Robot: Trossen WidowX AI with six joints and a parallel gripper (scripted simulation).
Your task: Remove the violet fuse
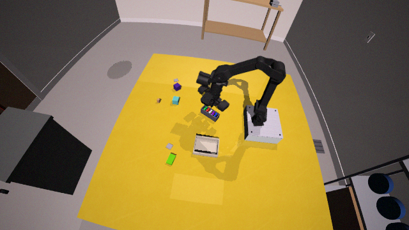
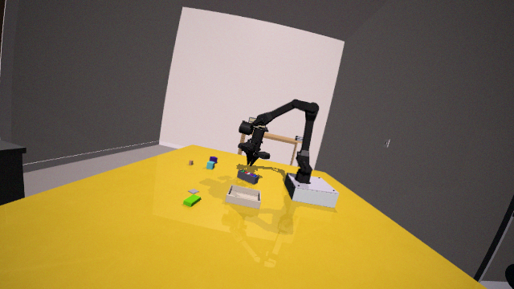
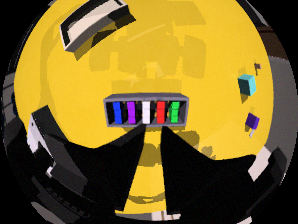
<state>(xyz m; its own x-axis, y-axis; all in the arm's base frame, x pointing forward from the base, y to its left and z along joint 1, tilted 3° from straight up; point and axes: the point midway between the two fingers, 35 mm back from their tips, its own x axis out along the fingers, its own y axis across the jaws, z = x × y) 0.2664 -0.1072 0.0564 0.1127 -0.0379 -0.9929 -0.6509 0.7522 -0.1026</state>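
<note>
Right now the red fuse is 60 mm below my gripper tip, 10 mm to the right of it and 10 mm ahead of it. Also, from my gripper tip: violet fuse (60 mm below, 20 mm to the left, 20 mm behind); white tray (220 mm to the left, 80 mm below, 40 mm ahead); blue fuse (60 mm below, 30 mm to the left, 30 mm behind).
</note>
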